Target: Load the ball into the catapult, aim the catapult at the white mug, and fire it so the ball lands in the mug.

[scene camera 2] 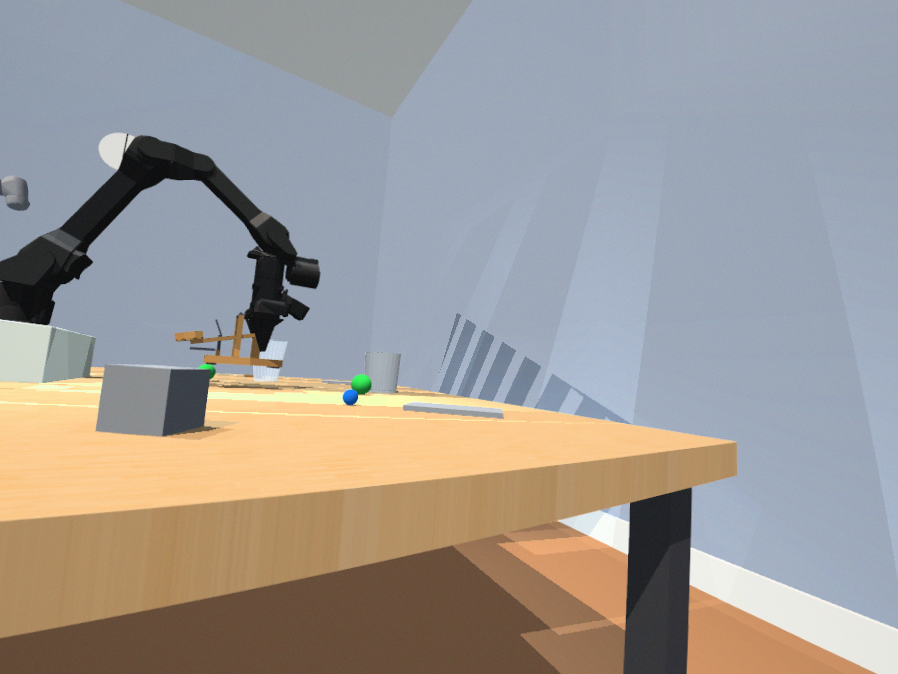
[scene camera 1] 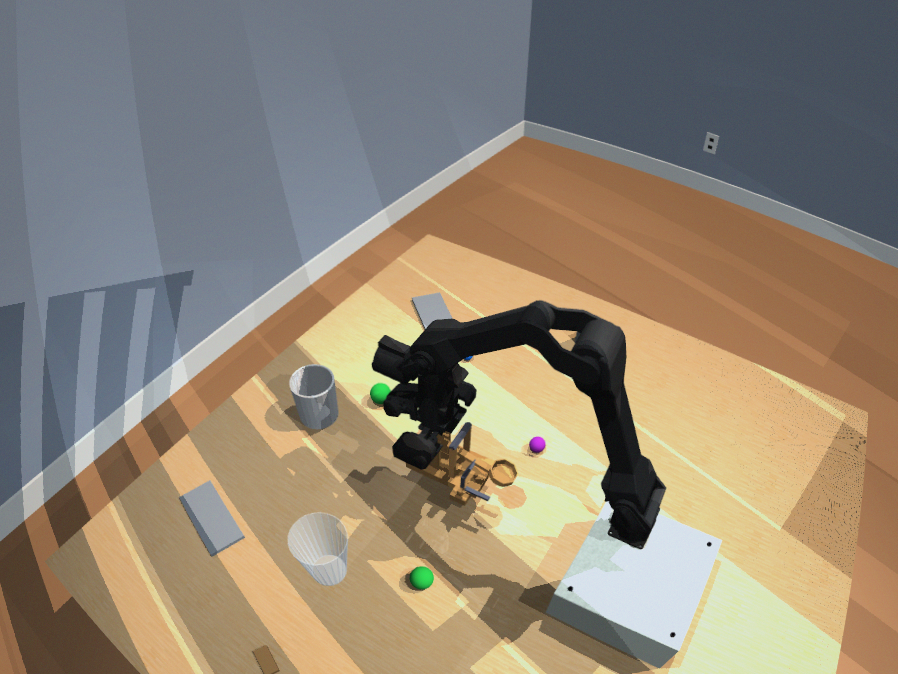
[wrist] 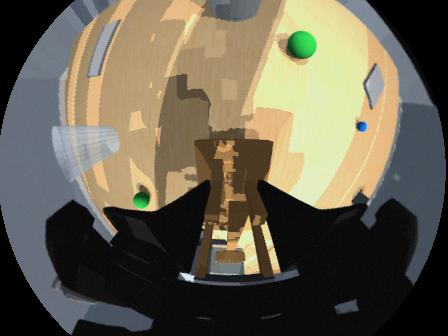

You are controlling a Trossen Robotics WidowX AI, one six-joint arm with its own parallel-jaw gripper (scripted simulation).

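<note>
My gripper (scene camera 1: 436, 450) is visible to me, and so is a wooden catapult (scene camera 1: 466, 472), which scene camera 2 (scene camera 2: 194, 337) and the wrist view (wrist: 233, 166) show too. I see a translucent mug (scene camera 1: 319, 541); the translucent mug also appears in scene camera 2 (scene camera 2: 276, 349) and in the wrist view (wrist: 76, 148). There is a white mug (scene camera 1: 313, 386), and scene camera 2 shows the white mug (scene camera 2: 382, 368) as well. A flat grey slab (scene camera 1: 217, 528) and a grey block (scene camera 2: 156, 400) are here too.
</note>
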